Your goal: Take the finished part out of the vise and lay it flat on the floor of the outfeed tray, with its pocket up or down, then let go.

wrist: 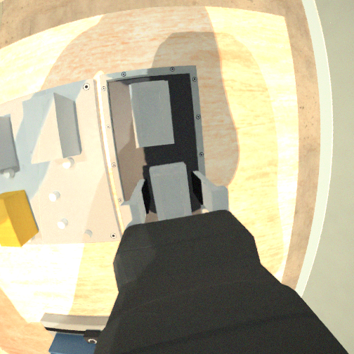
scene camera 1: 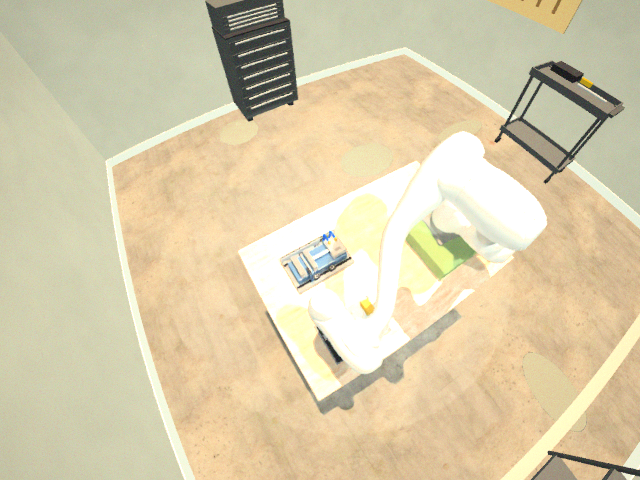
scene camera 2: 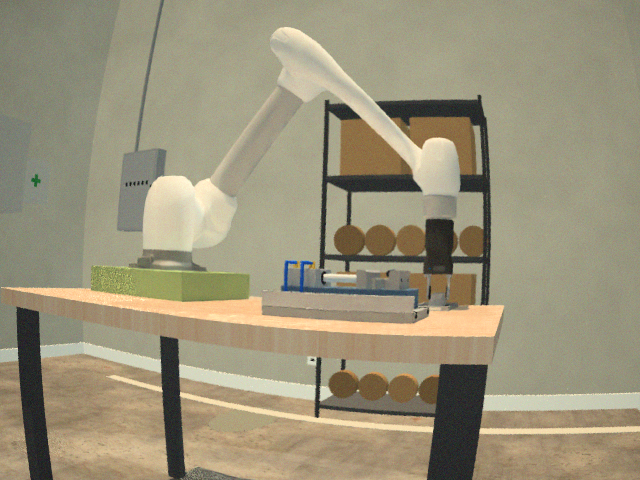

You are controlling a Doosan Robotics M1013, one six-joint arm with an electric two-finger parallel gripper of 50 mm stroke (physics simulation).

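Seen in the pictures: gripper, fingertip midpoint: (scene camera 2: pixel 437 299); arm's base, origin of the base link: (scene camera 1: pixel 443 225) (scene camera 2: pixel 166 269).
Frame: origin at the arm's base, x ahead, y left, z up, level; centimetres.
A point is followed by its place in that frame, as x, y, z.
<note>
The finished part (wrist: pixel 170 192), a plain grey block, is inside the dark-floored outfeed tray (wrist: pixel 200 135) (scene camera 1: pixel 330 347) @[74.2, 29.9, -7.0], at the end nearest the gripper. Whether it lies fully flat, and whether its pocket faces down, I cannot tell. My gripper (wrist: pixel 170 185) (scene camera 2: pixel 438 296) @[72.2, 25.1, -5.0] is open, with one finger on each side of the part and a gap at both sides. It is low at the tray in the scene camera 2 view; the arm hides it in the scene camera 1 view. The vise (scene camera 1: pixel 316 261) @[65.4, -7.6, -1.6] (scene camera 2: pixel 356 290) @[68.1, -14.1, -2.0] shows no part that I can make out in its jaws.
Another grey block (wrist: pixel 152 114) lies in the tray's far end. Beside the tray is a pale plate (wrist: pixel 92 200) with pegs, wedge-shaped blocks and a yellow block (wrist: pixel 17 219) (scene camera 1: pixel 367 305) @[52.7, 20.0, -3.2]. The tray walls stand close outside the fingers. The green robot base (scene camera 2: pixel 211 285) @[17.9, 0.8, -3.4] is at the table's other end.
</note>
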